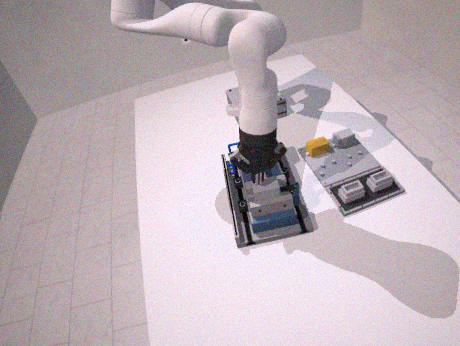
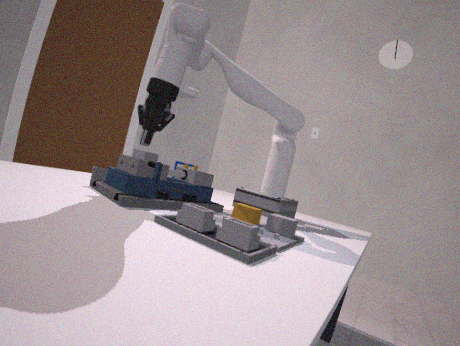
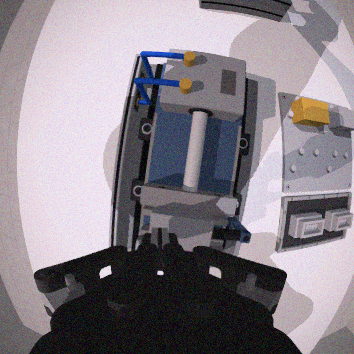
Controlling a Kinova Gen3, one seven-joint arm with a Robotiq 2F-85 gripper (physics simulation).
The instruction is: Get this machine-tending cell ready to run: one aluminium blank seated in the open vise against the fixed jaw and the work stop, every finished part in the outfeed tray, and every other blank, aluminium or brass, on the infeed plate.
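Places are measured from the arm's base along level axes (x down, y back, z left), in millimetres.
Where they show: gripper, between the fingertips: [image 1: 257,182] [image 2: 143,145] [image 3: 159,237]; arm's base, origin of its link: [image 2: 271,194].
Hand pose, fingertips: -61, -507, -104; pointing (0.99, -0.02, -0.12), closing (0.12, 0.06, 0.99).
Note:
Things, the pixels of their centre, and the offset from my fingertips, as dx, dy, dz. "spot": a spot on its surface instead.
- blue vise, middle of its body: [image 3: 187,163] [image 1: 261,183] [image 2: 162,181] +79, +66, +21
- light grey aluminium blank, middle of its body: [image 3: 179,228] [image 1: 265,189] [image 2: 144,158] +31, -1, +18
- blue work stop, middle of its body: [image 3: 224,233] +39, -7, +69
- brass blank, middle of its body: [image 3: 309,112] [image 2: 246,213] [image 1: 317,146] +103, +175, +224
- infeed plate, middle of its body: [image 3: 322,143] [image 2: 252,229] [image 1: 338,157] +125, +131, +274
- outfeed tray, a spot on its surface: [image 3: 285,242] spot: +123, -54, +214
My gripper [image 1: 257,179] [image 2: 146,140] [image 3: 159,237] is shut and empty. It hangs just above the blue vise [image 1: 275,221] [image 2: 128,182] [image 3: 168,151]. A light grey aluminium blank [image 1: 264,190] sits in the vise in front of the fixed jaw [image 1: 272,208], right below the fingertips. The black and blue work stop [image 3: 232,234] sticks out at the vise's right side. A brass blank [image 1: 317,145] [image 2: 246,213] [image 3: 310,112] and an aluminium blank [image 1: 344,137] [image 2: 282,224] lie on the infeed plate [image 1: 349,169] [image 3: 312,175]. Two finished parts [image 1: 351,190] [image 1: 379,181] [image 2: 196,217] [image 2: 237,233] [image 3: 306,225] [image 3: 338,219] sit in the outfeed tray [image 1: 371,202] [image 3: 285,242].
The arm's base plate [image 1: 232,101] [image 2: 266,200] stands behind the vise. Blue handles with yellow knobs [image 3: 165,68] stick out at the vise's far end. The table's right edge [image 2: 345,283] is close to the tray.

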